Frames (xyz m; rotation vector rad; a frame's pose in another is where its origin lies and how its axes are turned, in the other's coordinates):
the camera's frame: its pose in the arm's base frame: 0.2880 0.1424 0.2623 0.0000 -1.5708 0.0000
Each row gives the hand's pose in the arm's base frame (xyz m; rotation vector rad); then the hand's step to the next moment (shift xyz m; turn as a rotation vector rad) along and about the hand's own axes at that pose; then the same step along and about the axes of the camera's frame.
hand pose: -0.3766 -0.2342 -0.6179 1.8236 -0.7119 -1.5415
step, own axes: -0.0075 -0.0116 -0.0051 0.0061 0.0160 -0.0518
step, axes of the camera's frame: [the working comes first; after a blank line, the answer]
step, axes of the arm's base frame: 0.0038 0.0138 -0.0035 0.0521 -0.0085 0.0139

-0.0035 0.0138 -0.0038 0.0139 -0.0085 -0.0521
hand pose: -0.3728 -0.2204 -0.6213 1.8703 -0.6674 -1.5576
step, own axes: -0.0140 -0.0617 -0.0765 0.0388 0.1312 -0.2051
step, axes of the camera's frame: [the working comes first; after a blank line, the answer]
step, axes of the arm's base frame: 0.0726 0.0626 -0.0258 0.2090 -0.0907 0.0943

-0.0258 0.0626 -0.0726 0.0943 -0.0907 -0.2090
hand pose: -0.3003 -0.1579 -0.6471 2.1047 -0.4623 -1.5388
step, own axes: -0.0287 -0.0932 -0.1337 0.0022 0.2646 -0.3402
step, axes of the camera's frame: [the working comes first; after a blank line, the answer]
step, axes of the arm's base frame: 0.1170 0.1170 0.0025 0.3282 -0.1558 0.2319

0.0025 0.1170 -0.1170 0.2319 -0.1558 -0.3282
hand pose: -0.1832 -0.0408 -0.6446 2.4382 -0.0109 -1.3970
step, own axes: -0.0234 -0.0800 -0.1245 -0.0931 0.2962 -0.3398
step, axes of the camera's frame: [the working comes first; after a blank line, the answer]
step, axes of the arm's base frame: 0.0801 0.1143 0.0546 0.2832 -0.1697 0.3207

0.0546 0.1143 -0.0801 0.3207 -0.1697 -0.2833
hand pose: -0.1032 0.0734 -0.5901 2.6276 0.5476 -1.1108
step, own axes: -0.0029 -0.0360 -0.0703 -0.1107 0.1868 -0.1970
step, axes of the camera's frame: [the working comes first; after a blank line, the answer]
step, axes of the arm's base frame: 0.0277 0.0567 0.0477 0.1342 -0.1260 0.2282

0.0477 0.0567 -0.0277 0.2282 -0.1260 -0.1342
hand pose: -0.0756 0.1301 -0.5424 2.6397 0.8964 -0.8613
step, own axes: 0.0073 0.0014 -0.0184 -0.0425 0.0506 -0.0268
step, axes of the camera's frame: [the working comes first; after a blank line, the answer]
step, axes of the arm's base frame: 0.0140 0.0094 0.0105 0.0161 -0.0503 0.0479

0.0105 0.0094 -0.0140 0.0479 -0.0503 -0.0161
